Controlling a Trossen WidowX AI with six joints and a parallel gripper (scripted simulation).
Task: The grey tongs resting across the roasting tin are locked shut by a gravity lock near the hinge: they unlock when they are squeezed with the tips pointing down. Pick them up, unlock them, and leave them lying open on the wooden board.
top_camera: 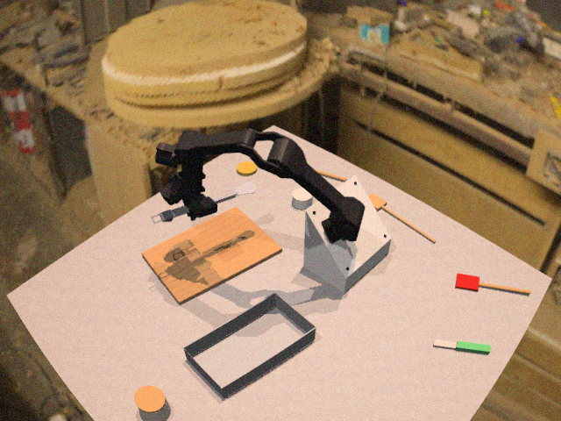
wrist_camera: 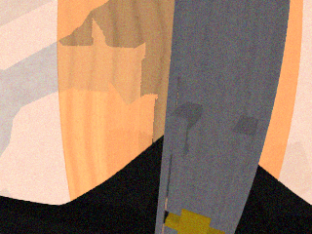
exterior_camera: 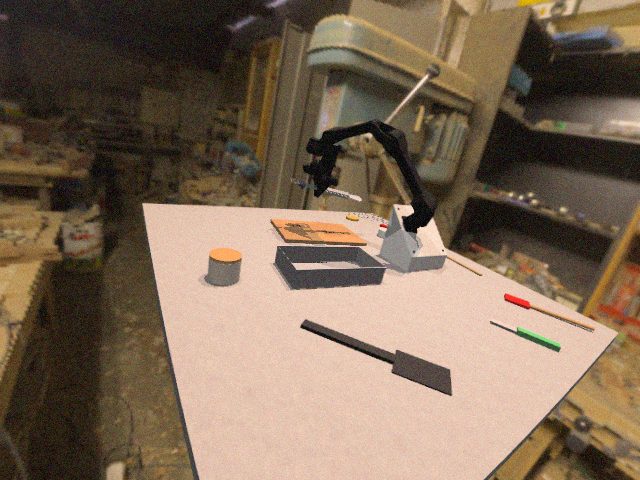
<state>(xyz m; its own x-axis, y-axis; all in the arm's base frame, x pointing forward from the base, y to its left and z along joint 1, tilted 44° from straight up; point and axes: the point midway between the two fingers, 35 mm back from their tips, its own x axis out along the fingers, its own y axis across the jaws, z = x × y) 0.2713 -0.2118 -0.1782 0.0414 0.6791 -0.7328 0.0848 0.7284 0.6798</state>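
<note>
The wooden board lies 40 mm behind my gripper tip, 10 mm to the left of it and 150 mm below it. From my gripper tip the other things lie so: yellow lock piece 10 mm behind, 40 mm above; roasting tin 90 mm ahead, 370 mm to the left, 130 mm below; white puck 400 mm behind, 10 mm to the left, 140 mm below.
</note>
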